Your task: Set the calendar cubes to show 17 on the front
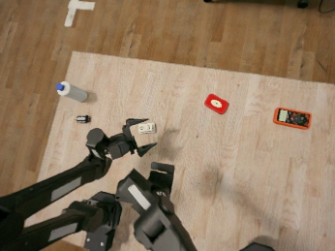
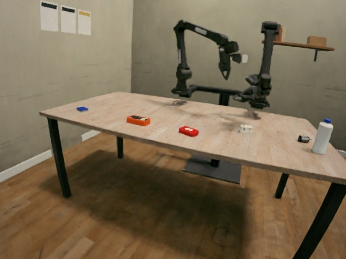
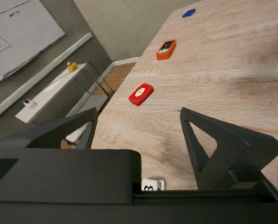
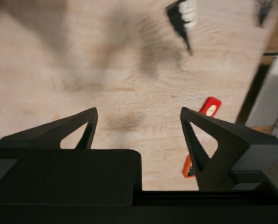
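The white tray is 180 mm below my left hand, 80 mm to the left of it and 10 mm ahead of it. Also, from my left hand: blue item (980 mm to the right, 200 mm ahead, 180 mm below); red flat object (200 mm to the right, 180 mm below, 180 mm ahead).
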